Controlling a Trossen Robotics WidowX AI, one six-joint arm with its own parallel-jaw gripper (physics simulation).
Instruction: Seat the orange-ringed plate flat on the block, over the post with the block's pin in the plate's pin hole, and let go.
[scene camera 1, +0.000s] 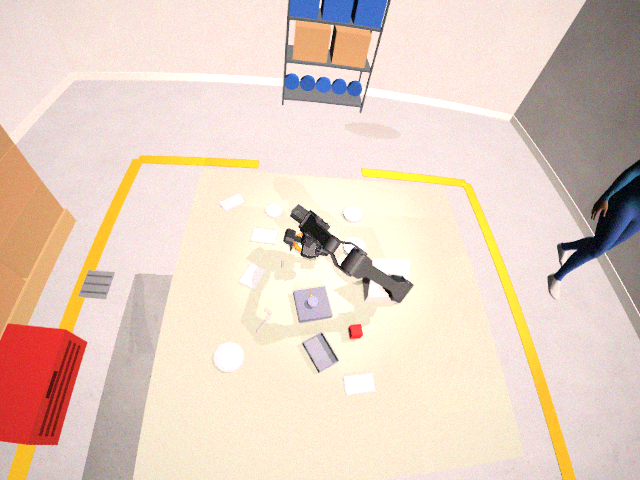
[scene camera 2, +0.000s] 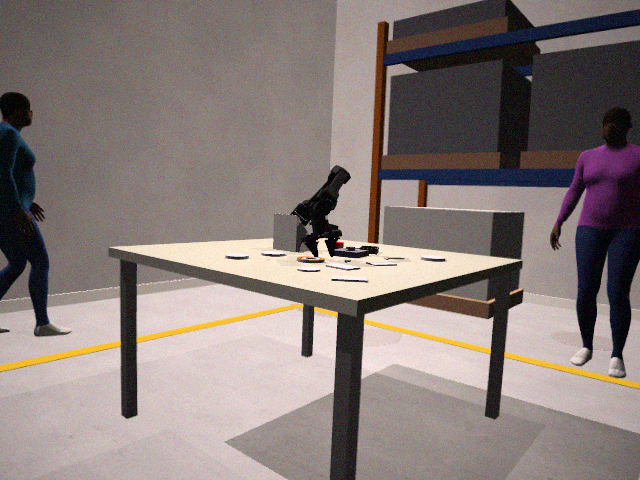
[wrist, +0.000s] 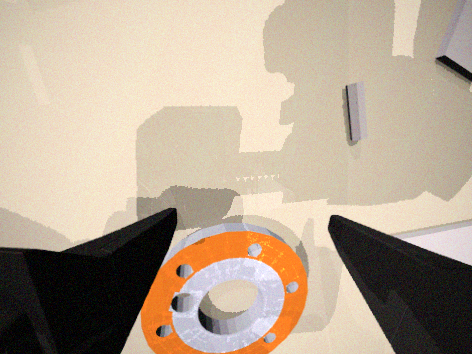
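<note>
The orange-ringed plate lies flat on the table. In the wrist view its centre hole, pin hole and several small holes show; in scene camera 1 the arm partly hides it. My gripper is open and empty, its two fingers apart above the table, with the plate low in the wrist view between the black fingers. The lavender block stands on the table away from the plate, with its round post upright and the small orange pin beside the post.
A grey open tray and a red cube are near the block. Several white slabs and discs lie around, including a slab near the plate. A small bar lies near the plate. A grey box stands behind the arm.
</note>
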